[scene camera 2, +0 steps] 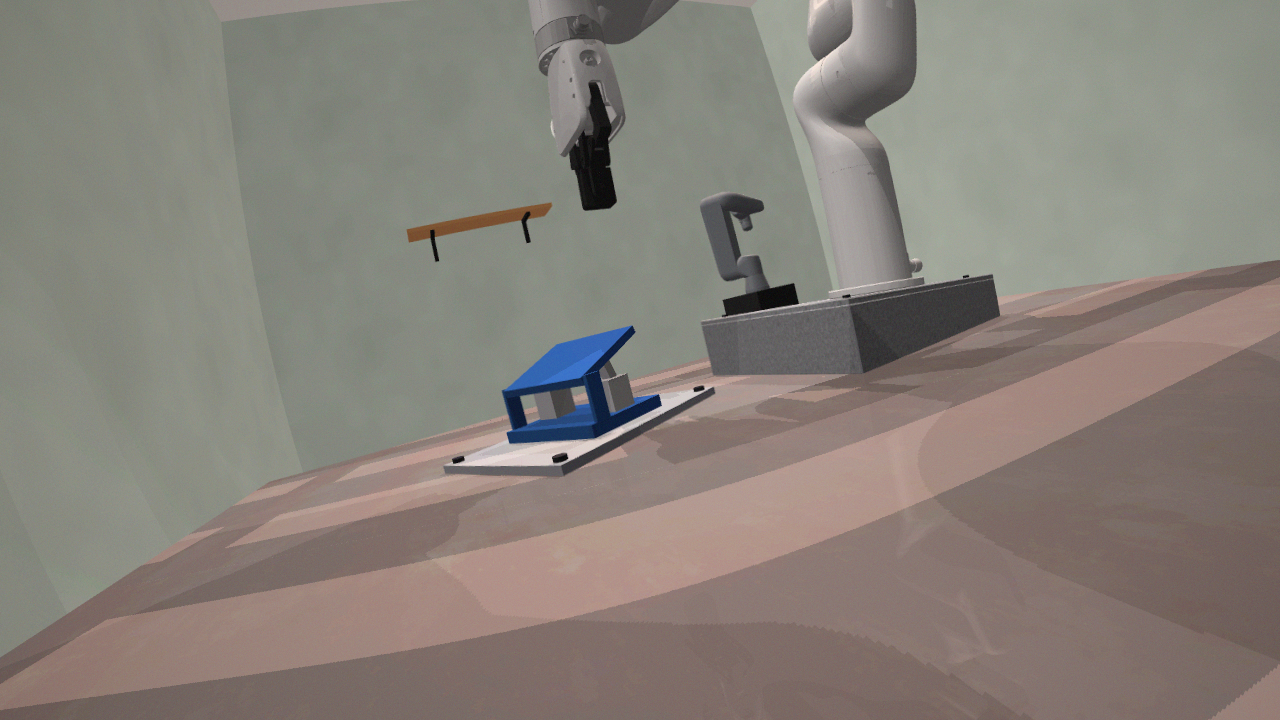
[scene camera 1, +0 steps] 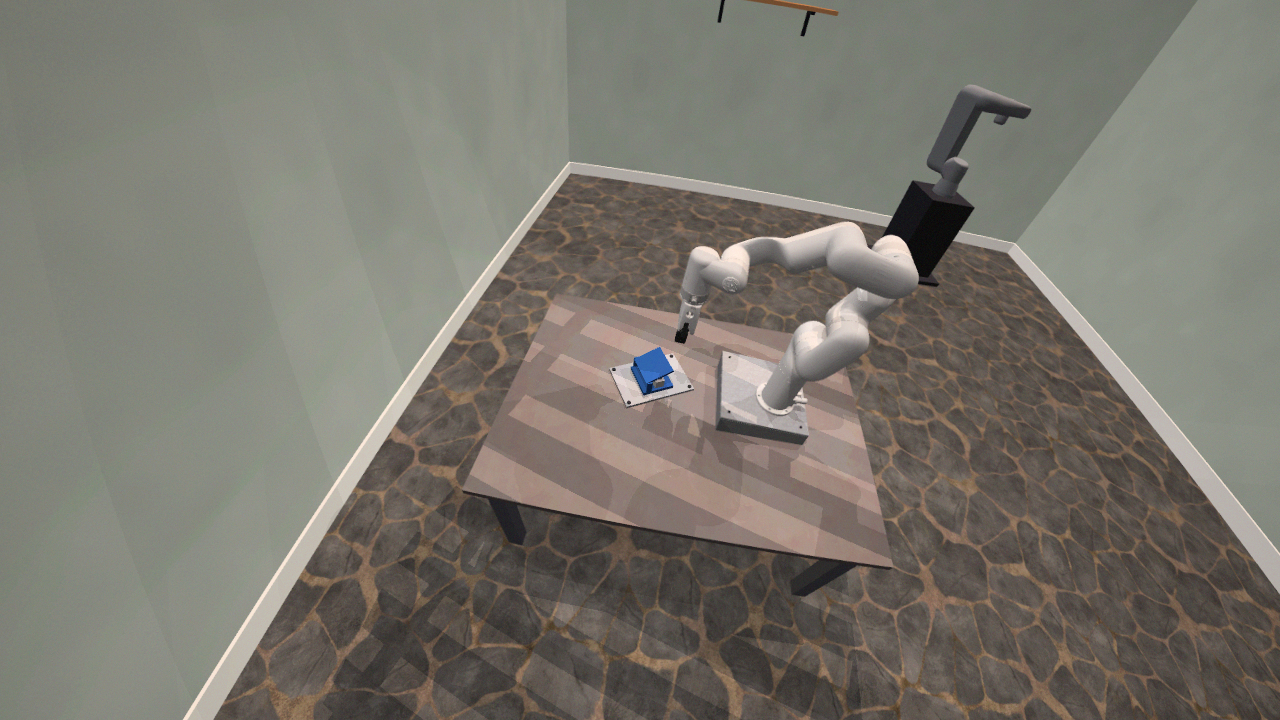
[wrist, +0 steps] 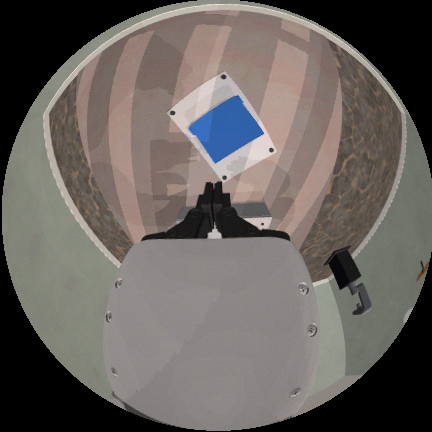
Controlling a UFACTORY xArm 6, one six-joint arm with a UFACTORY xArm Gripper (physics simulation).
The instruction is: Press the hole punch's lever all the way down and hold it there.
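Where they show: gripper, fingertip midpoint: (scene camera 2: 600,207) (scene camera 1: 679,340) (wrist: 214,193); arm's base, link origin: (scene camera 2: 876,291) (scene camera 1: 774,399).
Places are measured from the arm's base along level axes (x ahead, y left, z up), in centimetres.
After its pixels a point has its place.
The hole punch is blue, with a flat lever plate (scene camera 1: 653,363) @[x 39.2, y -9.3, z 1.5 cm] (scene camera 2: 572,359) @[x 39.1, y -7.6, z 1.3 cm] (wrist: 226,129) @[x 38.7, y -9.1, z 1.6 cm] that slopes up from its hinge posts to a raised free edge. Light grey blocks (scene camera 2: 617,392) @[x 37.0, y -4.0, z -2.6 cm] show under the lever. The punch's blue base (scene camera 2: 554,428) @[x 43.3, y -5.6, z -4.3 cm] sits on a white mounting plate (scene camera 1: 625,394) @[x 47.2, y -0.9, z -5.5 cm] (scene camera 2: 510,462) @[x 48.6, y -3.0, z -5.5 cm] (wrist: 223,88) @[x 48.8, y -10.5, z -5.5 cm] with black corner bolts. My gripper (scene camera 1: 681,338) @[x 32.8, y -6.3, z 15.5 cm] (scene camera 2: 598,205) @[x 32.8, y -6.3, z 15.5 cm] (wrist: 214,193) @[x 32.8, y -6.3, z 15.5 cm] is shut and empty. It points down, well above the punch and apart from the lever. In the wrist view the fingertips lie just outside the mounting plate's near corner.
The wooden table (scene camera 1: 572,465) @[x 60.2, y 25.5, z -6.2 cm] (scene camera 2: 716,555) @[x 47.4, y 23.4, z -6.3 cm] carries the punch and my arm's grey base block (scene camera 1: 760,433) @[x 4.9, y 10.7, z -3.9 cm] (scene camera 2: 778,349) @[x 17.2, y -2.7, z -3.4 cm], which stands beside the mounting plate. A second grey arm on a black pedestal (scene camera 1: 927,228) (wrist: 345,269) stands beyond the table. An orange shelf (scene camera 2: 478,222) is on the wall.
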